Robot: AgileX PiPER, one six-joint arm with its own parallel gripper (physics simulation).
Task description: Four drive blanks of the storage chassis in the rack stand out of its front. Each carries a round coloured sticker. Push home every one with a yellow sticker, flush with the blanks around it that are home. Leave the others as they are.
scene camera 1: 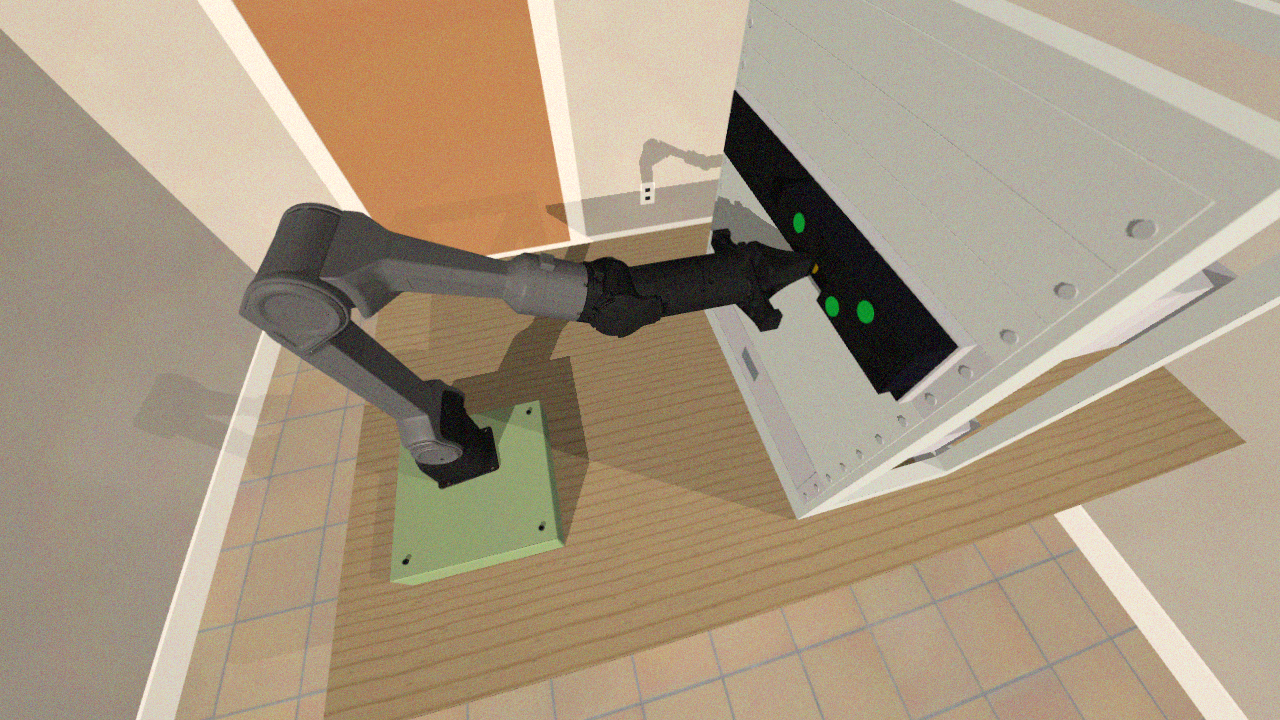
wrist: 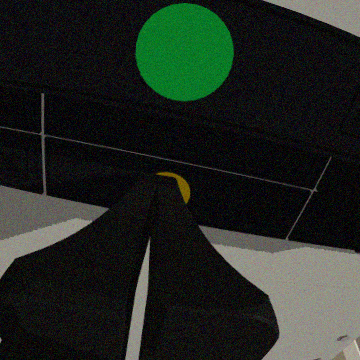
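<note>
The black chassis front (scene camera 1: 895,344) (wrist: 270,125) sits in the grey rack. A yellow sticker (scene camera 1: 815,267) (wrist: 184,190) shows as a thin crescent beside my fingertips, which cover the rest of it. My gripper (scene camera 1: 810,266) (wrist: 155,195) is shut, its tips together at the blank with this sticker; whether they touch it I cannot tell. A green sticker (scene camera 1: 798,222) shows behind the tips in the scene view, and two more green stickers, one (scene camera 1: 831,306) and another (scene camera 1: 865,311), show nearer the camera. A large green sticker (wrist: 184,52) shows above the tips in the wrist view. How far the dark blanks stand out is hard to tell.
Grey rack panels (scene camera 1: 939,116) lie above the chassis, and a pale panel (scene camera 1: 787,358) (wrist: 310,285) lies below it. The arm stands on a green base plate (scene camera 1: 483,528). An orange door (scene camera 1: 438,107) and a wall socket (scene camera 1: 647,193) are behind.
</note>
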